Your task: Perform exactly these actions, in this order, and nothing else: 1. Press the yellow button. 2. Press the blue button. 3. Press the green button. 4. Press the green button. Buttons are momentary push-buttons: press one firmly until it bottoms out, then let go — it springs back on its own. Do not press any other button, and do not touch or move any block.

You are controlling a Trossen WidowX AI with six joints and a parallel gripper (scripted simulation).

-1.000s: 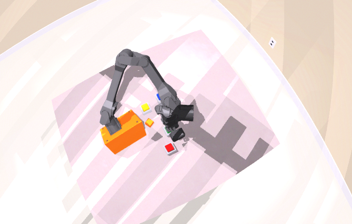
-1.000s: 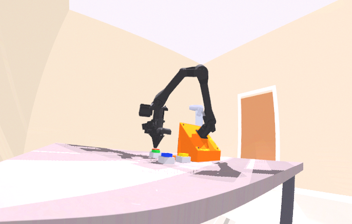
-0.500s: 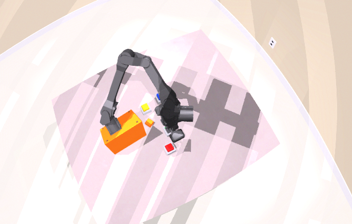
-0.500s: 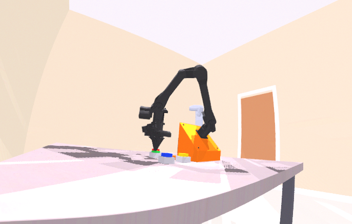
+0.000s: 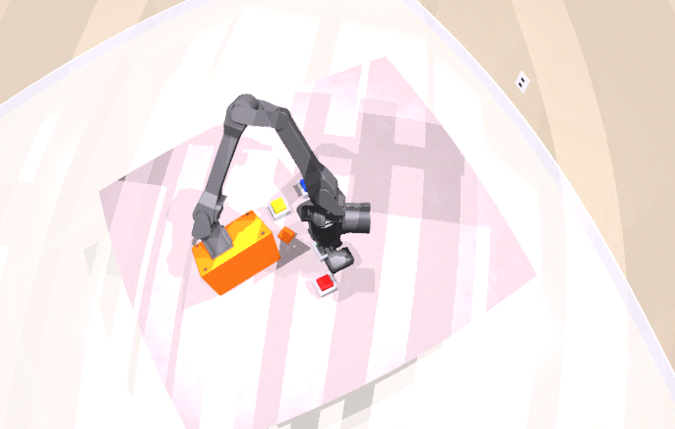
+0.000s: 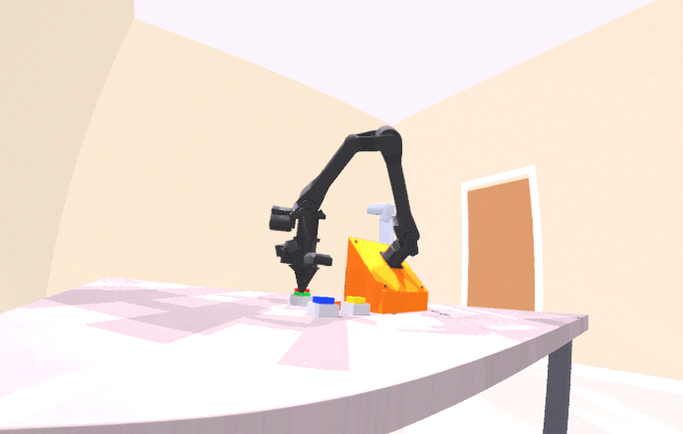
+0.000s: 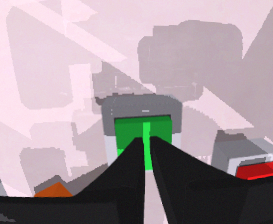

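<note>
Right now my gripper tip is 10 mm above the green button. From my gripper tip the other things lie so: red button: 80 mm to the right, 60 mm behind; yellow button: 160 mm to the left, 40 mm behind; small orange block: 90 mm to the left, 60 mm behind, 20 mm below.
</note>
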